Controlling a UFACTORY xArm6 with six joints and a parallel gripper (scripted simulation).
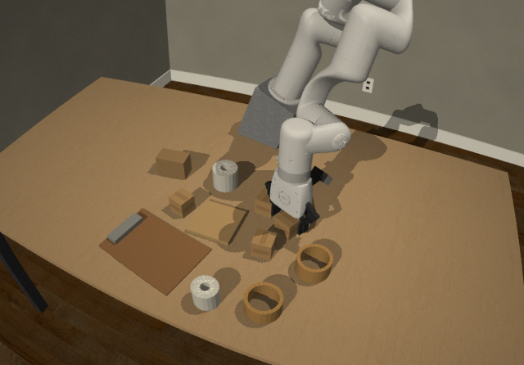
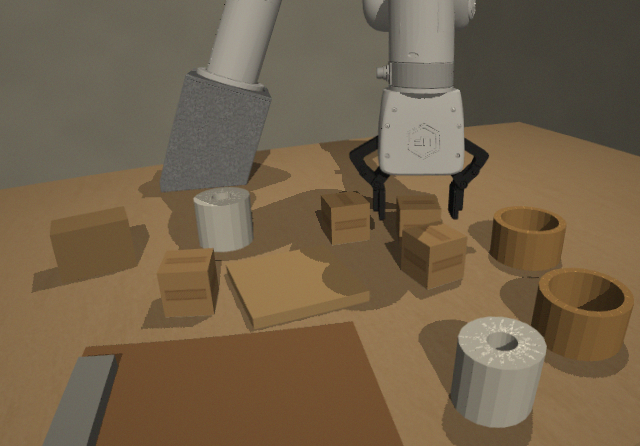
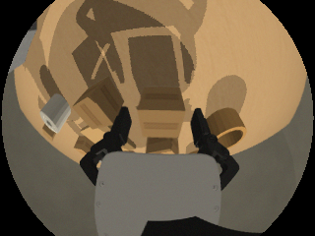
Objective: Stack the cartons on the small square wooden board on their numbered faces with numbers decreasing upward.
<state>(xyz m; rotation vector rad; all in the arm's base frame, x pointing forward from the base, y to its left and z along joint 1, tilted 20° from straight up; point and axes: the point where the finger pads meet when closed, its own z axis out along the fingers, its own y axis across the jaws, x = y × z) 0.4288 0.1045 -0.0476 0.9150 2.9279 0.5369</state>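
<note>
Right now the square wooden board is 20 mm ahead of my hand, 190 mm to the right of it and 40 mm below it. The rest, counted from my hand: brown box (150 mm behind, 370 mm to the right, 10 mm below).
</note>
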